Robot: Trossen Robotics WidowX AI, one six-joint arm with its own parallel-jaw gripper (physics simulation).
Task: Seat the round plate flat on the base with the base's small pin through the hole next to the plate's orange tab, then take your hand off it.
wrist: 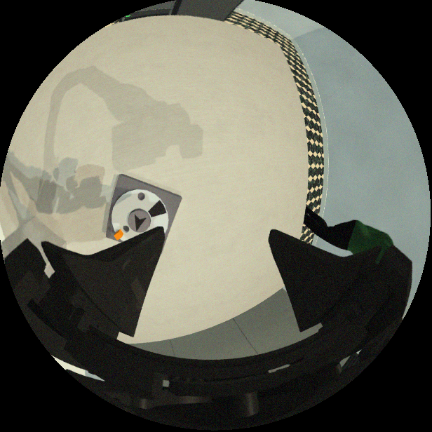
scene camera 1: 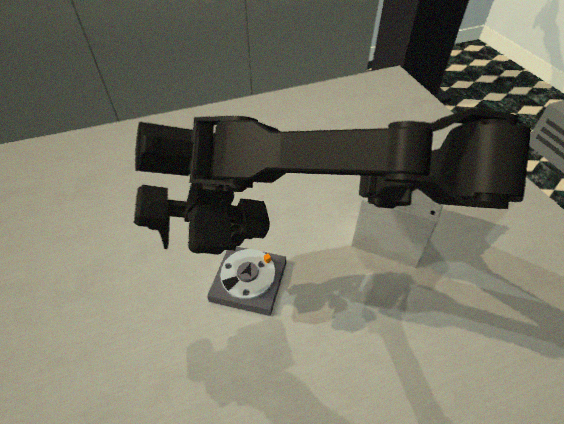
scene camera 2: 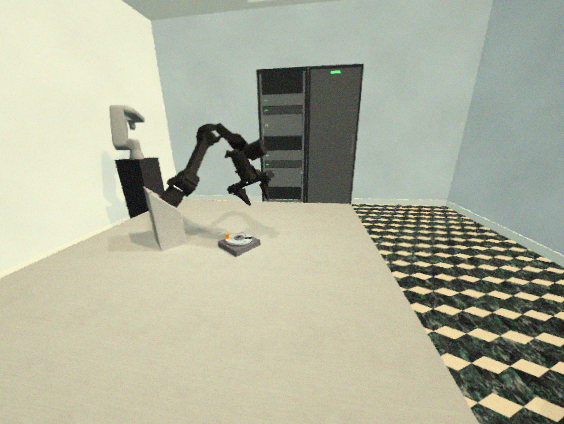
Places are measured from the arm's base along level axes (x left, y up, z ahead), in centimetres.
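Pixels of known places: gripper, fingertip midpoint: point(scene camera 1: 193, 249) point(scene camera 2: 258, 202); arm's base, link origin: point(scene camera 1: 394, 182) point(scene camera 2: 167, 202).
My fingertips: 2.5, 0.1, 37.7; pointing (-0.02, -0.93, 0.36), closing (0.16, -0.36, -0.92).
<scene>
Ahead of a thing's pixels: the offset from my fingertips to its top centre, as dx, dy, dz. Level surfaces: height alone.
The white round plate {-2.3, -12.8, -8.6} point(scene camera 1: 261, 286) point(scene camera 2: 246, 242) point(wrist: 124, 206) lies on the square dark grey base {-2.4, -14.1, -8.6} point(scene camera 1: 267, 305) point(scene camera 2: 237, 251) point(wrist: 171, 199) and looks flat. Its orange tab {-3.4, -12.8, -13.0} point(scene camera 1: 267, 258) point(scene camera 2: 227, 236) point(wrist: 118, 234) is at the rim, with a dark round spot beside it. The plate also has other round spots and a black wedge; a grey hub with an arrow shows at its centre. I cannot tell whether the small pin is through the hole. My gripper point(scene camera 1: 184, 249) point(scene camera 2: 257, 201) point(wrist: 217, 234) is open and empty, above and to the side of the base. One finger hides part of plate and base in the wrist view.
A pale slanted panel point(scene camera 1: 387, 232) point(scene camera 2: 166, 227) stands near the arm's foot. The arm's shadows fall across the table {dy -18.3} point(scene camera 1: 100, 300) point(scene camera 2: 225, 340) point(wrist: 240, 125). A dark cabinet point(scene camera 2: 332, 135) stands behind. A person in green point(wrist: 369, 237) is partly hidden in the wrist view.
</scene>
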